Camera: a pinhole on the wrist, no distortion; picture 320 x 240 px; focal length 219.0 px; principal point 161.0 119.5 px. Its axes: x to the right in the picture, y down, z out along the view. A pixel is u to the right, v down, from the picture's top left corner.
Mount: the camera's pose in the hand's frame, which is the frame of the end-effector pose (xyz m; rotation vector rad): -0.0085 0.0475 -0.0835 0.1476 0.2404 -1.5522
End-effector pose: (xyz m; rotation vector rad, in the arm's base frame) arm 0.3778 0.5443 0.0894 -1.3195 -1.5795 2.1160
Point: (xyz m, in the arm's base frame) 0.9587 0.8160 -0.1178
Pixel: behind the camera
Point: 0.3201 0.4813 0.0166
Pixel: 77 166
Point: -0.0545 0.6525 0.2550
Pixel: 306 228
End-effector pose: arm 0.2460 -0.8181 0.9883 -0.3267 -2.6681 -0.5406
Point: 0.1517 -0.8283 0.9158
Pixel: 231 174
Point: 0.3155 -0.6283 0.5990
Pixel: 94 11
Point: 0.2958 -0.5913 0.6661
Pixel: 66 29
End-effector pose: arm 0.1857 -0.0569 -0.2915 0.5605 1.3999 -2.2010
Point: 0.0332 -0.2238 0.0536
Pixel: 268 89
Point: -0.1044 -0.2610 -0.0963
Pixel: 252 189
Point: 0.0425 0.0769 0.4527
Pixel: outside the picture
